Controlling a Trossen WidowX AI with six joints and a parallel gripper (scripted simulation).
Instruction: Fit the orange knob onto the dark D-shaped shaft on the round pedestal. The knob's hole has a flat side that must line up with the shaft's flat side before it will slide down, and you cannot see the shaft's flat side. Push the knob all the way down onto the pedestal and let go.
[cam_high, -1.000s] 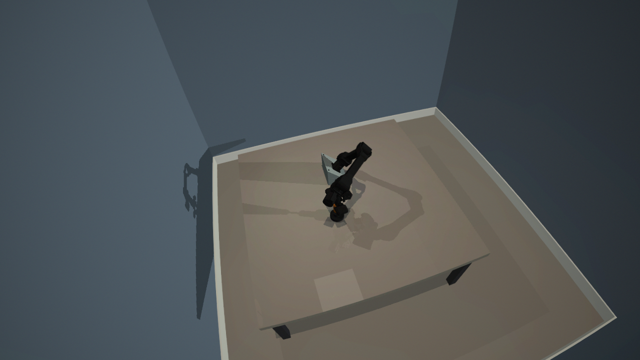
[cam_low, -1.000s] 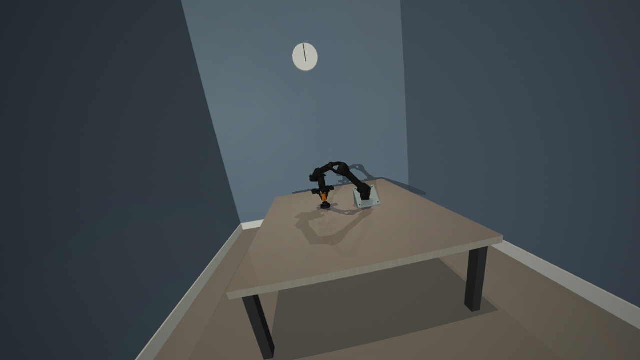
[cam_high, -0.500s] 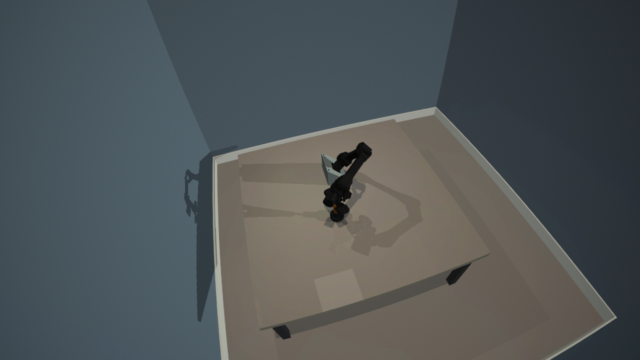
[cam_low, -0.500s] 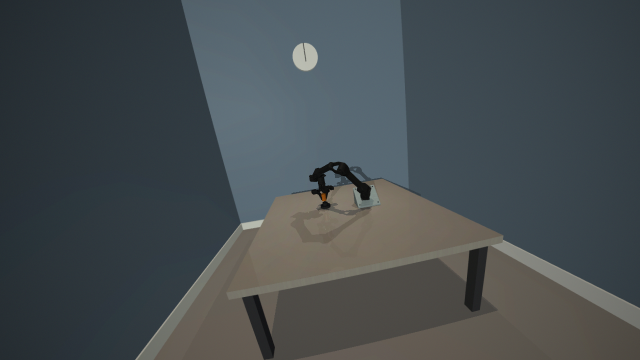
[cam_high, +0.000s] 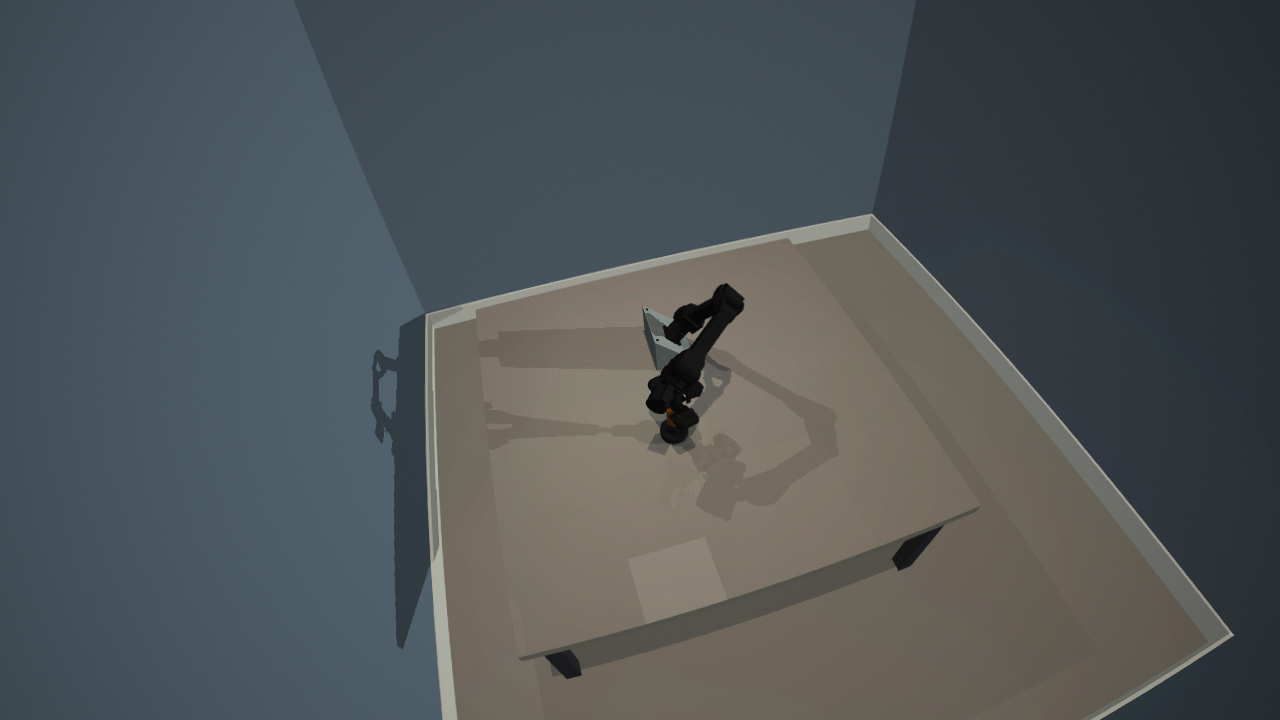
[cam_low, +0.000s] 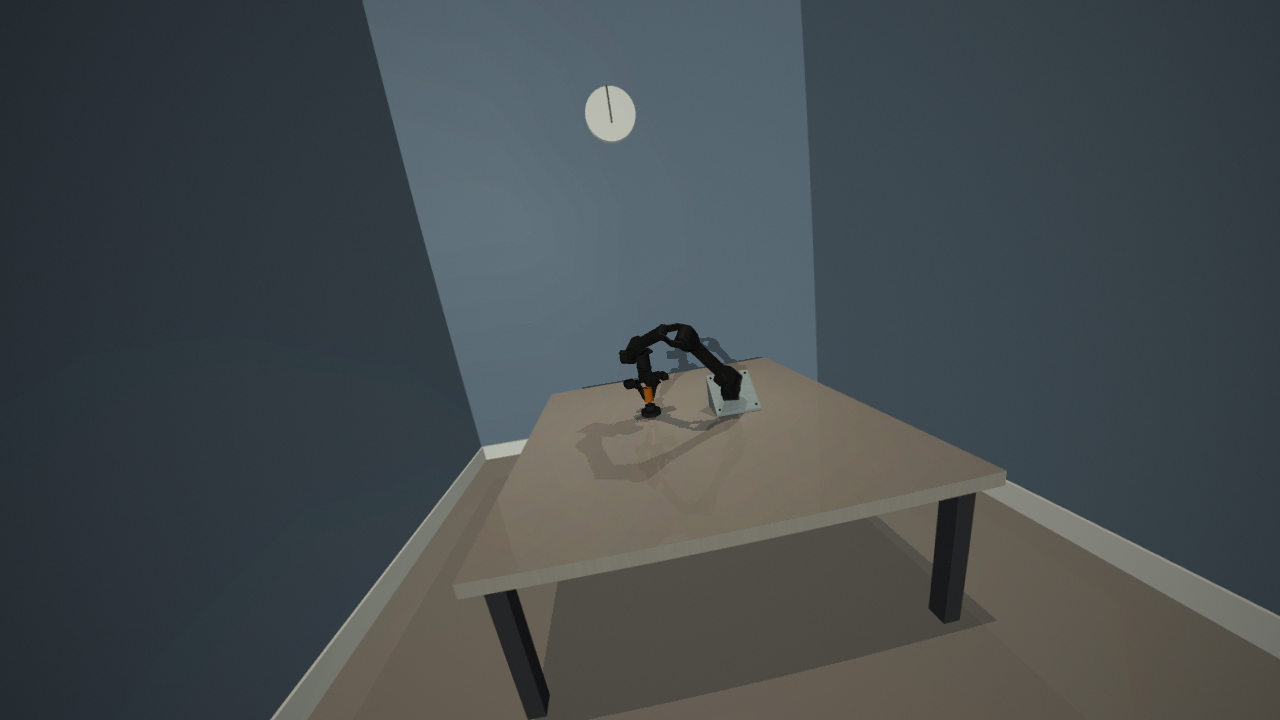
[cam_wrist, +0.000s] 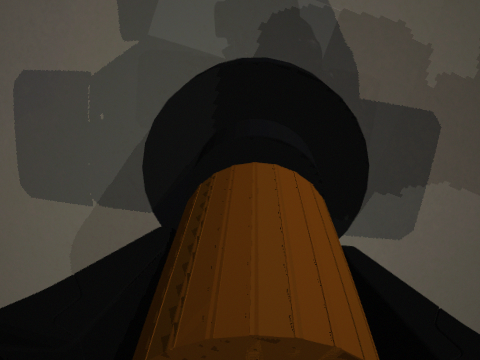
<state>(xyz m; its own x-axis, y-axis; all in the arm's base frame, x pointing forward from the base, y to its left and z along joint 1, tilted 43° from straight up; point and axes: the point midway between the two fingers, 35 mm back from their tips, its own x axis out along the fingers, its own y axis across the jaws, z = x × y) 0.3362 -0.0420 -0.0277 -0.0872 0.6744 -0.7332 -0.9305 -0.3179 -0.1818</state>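
The orange knob is 20 mm above my gripper tip. Round my gripper tip: dark round pedestal (40 mm below).
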